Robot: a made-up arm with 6 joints.
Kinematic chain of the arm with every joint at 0, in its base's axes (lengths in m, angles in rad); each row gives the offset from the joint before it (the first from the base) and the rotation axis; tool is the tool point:
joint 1: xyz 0 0 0.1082 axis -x
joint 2: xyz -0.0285 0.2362 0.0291 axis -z
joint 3: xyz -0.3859 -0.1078 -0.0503 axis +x
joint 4: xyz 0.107 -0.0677 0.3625 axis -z
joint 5: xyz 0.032 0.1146 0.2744 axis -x
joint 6: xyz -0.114 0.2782 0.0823 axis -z
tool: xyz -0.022 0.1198 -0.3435
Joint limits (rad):
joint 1: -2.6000..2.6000
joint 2: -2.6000..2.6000
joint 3: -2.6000..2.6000
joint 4: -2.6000..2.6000
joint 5: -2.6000..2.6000
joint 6: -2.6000..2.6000
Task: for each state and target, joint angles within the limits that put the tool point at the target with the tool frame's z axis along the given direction. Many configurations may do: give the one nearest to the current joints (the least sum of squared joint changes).
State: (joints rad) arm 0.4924 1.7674 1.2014 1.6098 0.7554 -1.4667
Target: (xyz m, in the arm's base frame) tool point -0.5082 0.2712 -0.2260 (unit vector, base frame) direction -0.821 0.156 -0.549
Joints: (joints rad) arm 1.0368 2.1377 1.7161 1.5530 -0.0247 -1.5447
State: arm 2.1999 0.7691 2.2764 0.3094 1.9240 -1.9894
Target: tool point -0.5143 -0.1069 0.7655 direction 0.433 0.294 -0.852
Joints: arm 1.9277 0.0007 1.8984 0.9358 2.5744 -2.6000
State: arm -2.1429 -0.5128 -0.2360 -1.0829 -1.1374 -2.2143
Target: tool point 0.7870 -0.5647 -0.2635 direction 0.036 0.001 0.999
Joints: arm -1.6367 -1.7354 0.5781 -1.3660 -1.5181 -1.9155
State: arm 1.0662 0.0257 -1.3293 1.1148 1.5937 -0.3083
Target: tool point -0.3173 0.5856 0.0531 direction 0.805 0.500 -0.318
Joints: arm 0.2602 0.6775 -0.7693 0.3278 1.0132 -0.9711
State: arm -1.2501 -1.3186 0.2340 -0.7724 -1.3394 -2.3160
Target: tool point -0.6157 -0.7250 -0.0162 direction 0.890 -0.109 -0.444
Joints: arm -1.7881 -0.7094 -0.1463 -0.4213 -1.5006 -2.3417
